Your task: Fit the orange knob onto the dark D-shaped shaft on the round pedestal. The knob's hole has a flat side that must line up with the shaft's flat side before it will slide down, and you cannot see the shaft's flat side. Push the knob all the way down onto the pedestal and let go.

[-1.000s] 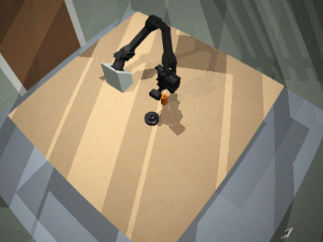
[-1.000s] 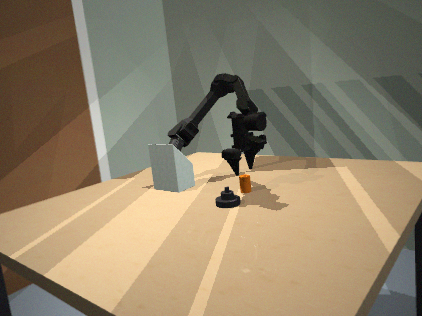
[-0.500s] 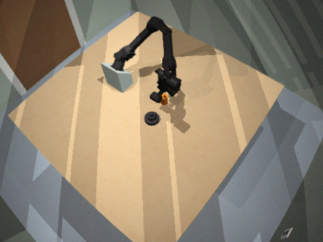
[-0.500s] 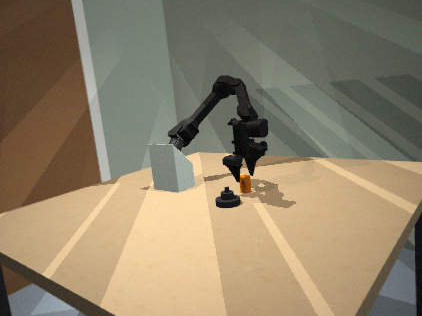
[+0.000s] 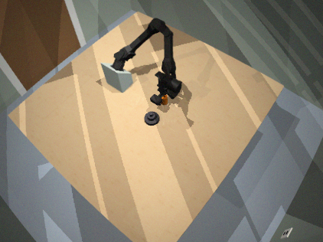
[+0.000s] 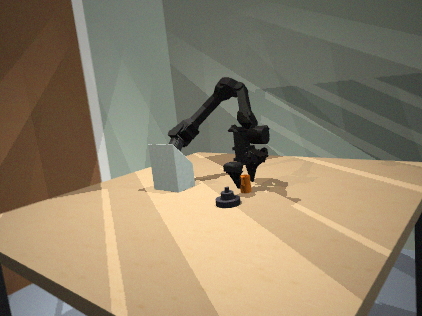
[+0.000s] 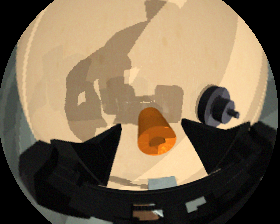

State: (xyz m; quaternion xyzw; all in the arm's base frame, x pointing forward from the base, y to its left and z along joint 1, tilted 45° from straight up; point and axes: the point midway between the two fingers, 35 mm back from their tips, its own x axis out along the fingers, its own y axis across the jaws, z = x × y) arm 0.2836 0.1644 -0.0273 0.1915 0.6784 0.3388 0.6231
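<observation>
Now: gripper tip right at the orange knob. The rest, counted from my gripper tip: dark round pedestal 30 mm ahead, 130 mm to the right, 10 mm above.
</observation>
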